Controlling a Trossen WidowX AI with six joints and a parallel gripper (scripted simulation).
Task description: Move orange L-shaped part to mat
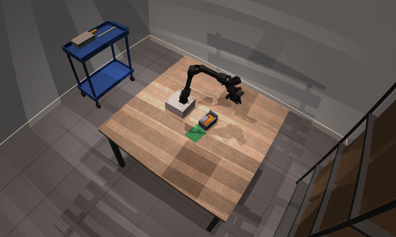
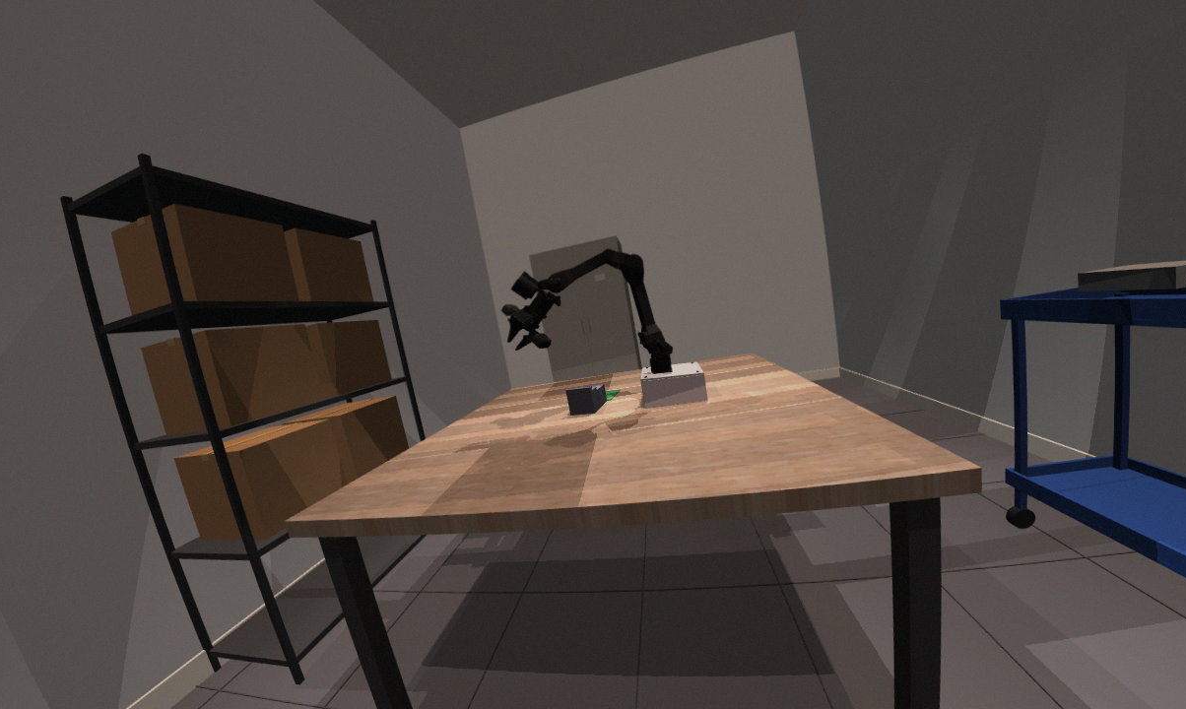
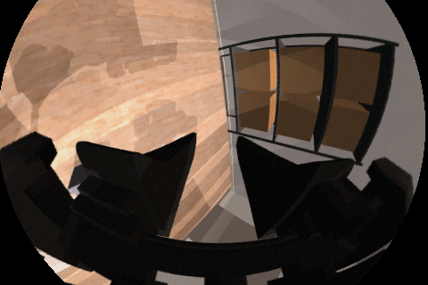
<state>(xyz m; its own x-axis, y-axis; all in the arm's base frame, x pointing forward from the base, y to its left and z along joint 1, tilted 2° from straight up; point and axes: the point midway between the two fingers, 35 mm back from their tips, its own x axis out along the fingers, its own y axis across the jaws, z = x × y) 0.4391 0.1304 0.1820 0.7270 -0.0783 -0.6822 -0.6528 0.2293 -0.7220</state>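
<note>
Right now my gripper tip is 22 cm above the orange L-shaped part, 18 cm past it and 13 cm to the left of it. Round my gripper tip: green mat (29 cm to the right, 28 cm below, 20 cm behind).
</note>
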